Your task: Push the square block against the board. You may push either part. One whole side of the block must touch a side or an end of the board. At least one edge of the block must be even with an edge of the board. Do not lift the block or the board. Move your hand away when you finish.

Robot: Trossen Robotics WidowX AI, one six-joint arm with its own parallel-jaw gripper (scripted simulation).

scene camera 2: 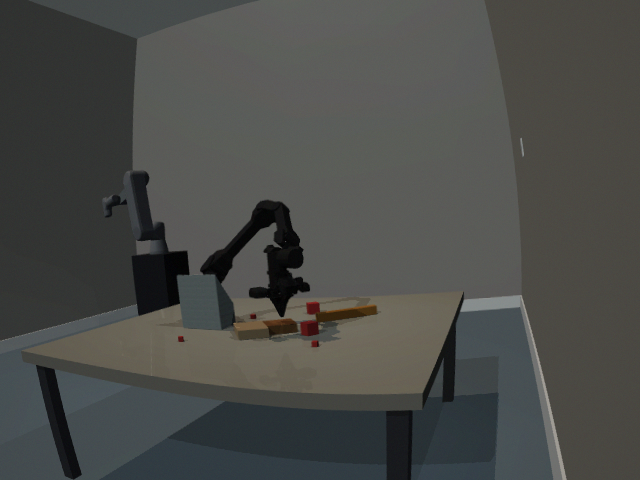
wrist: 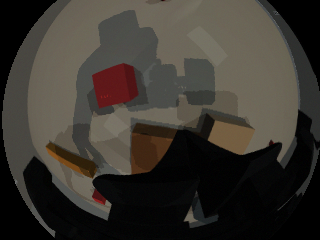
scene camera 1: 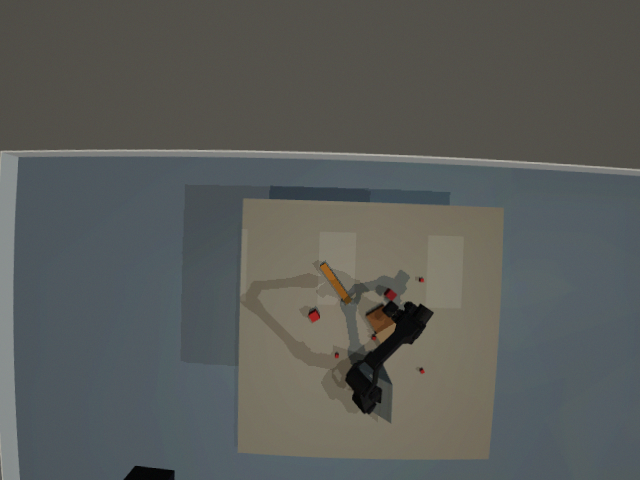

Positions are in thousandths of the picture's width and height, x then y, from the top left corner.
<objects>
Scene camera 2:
my gripper: 440, 661
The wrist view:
my gripper: 570, 560
square block: 467, 602
red cube: 367, 352
</objects>
